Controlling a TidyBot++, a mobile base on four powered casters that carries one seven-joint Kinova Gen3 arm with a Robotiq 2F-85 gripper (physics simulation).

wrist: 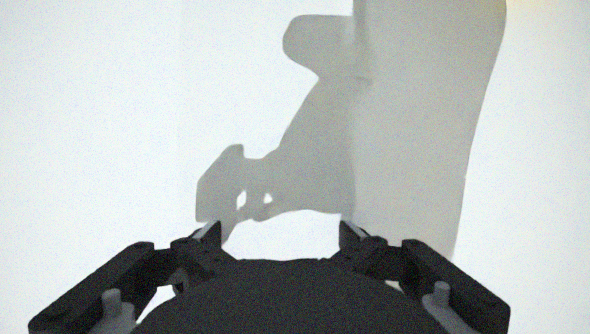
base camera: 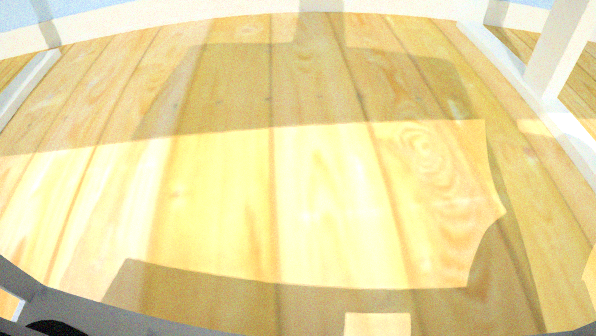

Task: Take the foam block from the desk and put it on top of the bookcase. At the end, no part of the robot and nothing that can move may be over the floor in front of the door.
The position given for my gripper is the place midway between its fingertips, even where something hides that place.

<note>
In view: my gripper [wrist: 281, 233] and a white desk [base camera: 558, 48].
The white desk also shows in the wrist view [wrist: 456, 130].
</note>
